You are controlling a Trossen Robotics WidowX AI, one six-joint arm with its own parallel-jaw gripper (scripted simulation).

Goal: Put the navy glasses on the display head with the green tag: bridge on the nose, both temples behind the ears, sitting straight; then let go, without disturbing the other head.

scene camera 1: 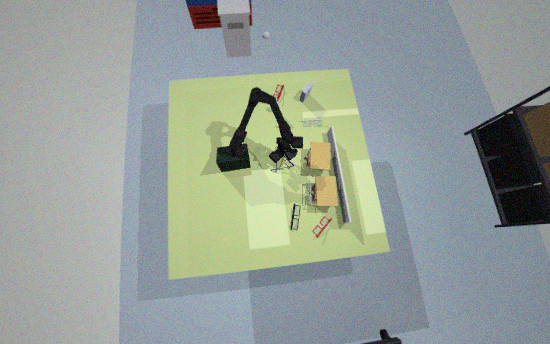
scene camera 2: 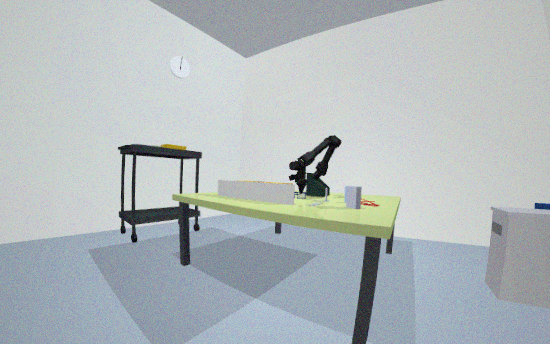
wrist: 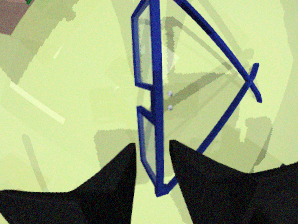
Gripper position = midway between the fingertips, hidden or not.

I see my gripper [wrist: 152, 147], a long grey panel [scene camera 2: 265, 192] and a display head [scene camera 1: 324, 190].
